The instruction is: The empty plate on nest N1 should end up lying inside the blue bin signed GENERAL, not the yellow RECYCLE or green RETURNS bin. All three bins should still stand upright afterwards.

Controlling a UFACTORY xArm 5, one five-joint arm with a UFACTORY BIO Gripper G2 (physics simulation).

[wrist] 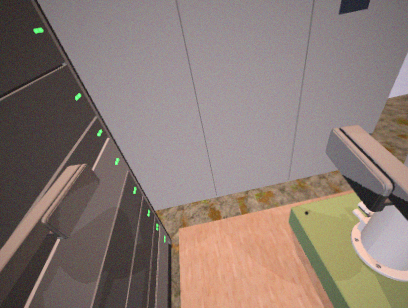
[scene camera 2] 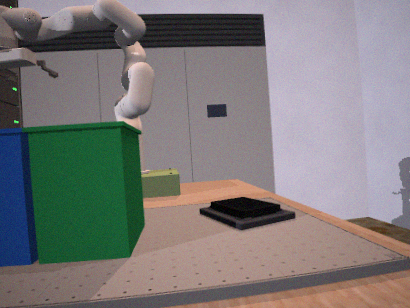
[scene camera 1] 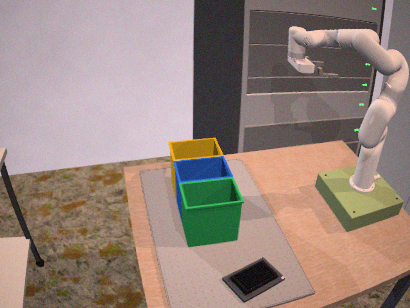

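Observation:
The black plate lies flat on the dark nest near the mat's front end. The blue bin stands upright between the yellow bin and the green bin, both upright. No sign lettering is readable, and the blue bin's floor is hidden. My gripper is open and empty, high above the table, far from the plate and to the right of the bins in scene camera 1. In scene camera 2 it is partly cut off at the upper left.
The grey perforated mat lies on the wooden table. The arm stands on a green base block. A dark rack with green lights stands behind the table.

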